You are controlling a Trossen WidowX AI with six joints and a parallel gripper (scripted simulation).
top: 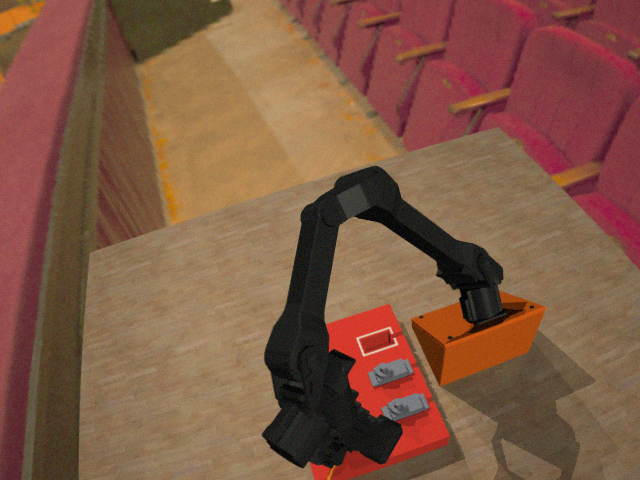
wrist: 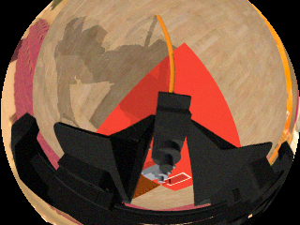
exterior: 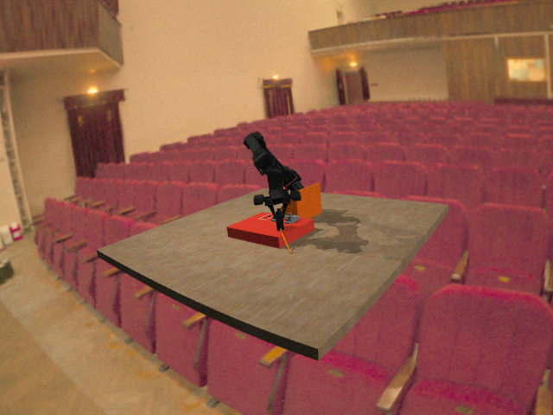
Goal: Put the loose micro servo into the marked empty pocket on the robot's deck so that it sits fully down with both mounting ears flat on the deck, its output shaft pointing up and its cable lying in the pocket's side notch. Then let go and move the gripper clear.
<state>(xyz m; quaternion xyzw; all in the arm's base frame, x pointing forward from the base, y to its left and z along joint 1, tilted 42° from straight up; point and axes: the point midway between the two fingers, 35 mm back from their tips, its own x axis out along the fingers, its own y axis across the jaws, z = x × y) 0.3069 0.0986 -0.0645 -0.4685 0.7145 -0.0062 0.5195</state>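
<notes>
My gripper tip is now 100 mm to the left of the red deck, 70 mm above it and 10 mm past it.
</notes>
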